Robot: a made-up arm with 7 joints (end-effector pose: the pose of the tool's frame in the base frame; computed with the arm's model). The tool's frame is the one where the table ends. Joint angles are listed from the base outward.
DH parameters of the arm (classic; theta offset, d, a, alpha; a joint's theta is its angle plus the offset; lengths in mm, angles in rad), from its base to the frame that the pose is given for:
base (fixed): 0 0 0 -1.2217
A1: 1.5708 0 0 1.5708
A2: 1.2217 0 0 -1.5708
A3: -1.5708 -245 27.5 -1.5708
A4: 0 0 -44.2 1.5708
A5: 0 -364.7 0 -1.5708
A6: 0 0 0 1.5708
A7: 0 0 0 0
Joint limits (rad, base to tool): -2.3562..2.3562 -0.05..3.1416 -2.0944..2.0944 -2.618..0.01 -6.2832..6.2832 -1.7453..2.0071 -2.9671..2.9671
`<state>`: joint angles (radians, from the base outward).
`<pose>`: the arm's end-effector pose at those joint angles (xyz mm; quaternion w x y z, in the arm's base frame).
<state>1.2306 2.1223 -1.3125 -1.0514 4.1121 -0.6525 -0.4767</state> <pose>-172.2 537.0 37.7 0.3292 0.8276 -0.1832 0.4162</pose>
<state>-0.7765 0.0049 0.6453 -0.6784 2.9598 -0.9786 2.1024</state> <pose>525.3 37.9 -286.0 0.9034 0.0497 -0.1924 -0.3801</pose>
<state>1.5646 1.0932 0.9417 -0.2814 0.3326 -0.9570 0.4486</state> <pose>-399.4 453.2 108.3 0.7041 0.6709 -0.2316 -0.0201</pose>
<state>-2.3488 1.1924 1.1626 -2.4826 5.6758 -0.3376 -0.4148</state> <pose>-226.9 174.5 -4.9 0.5326 -0.4916 0.1171 -0.6789</pose>
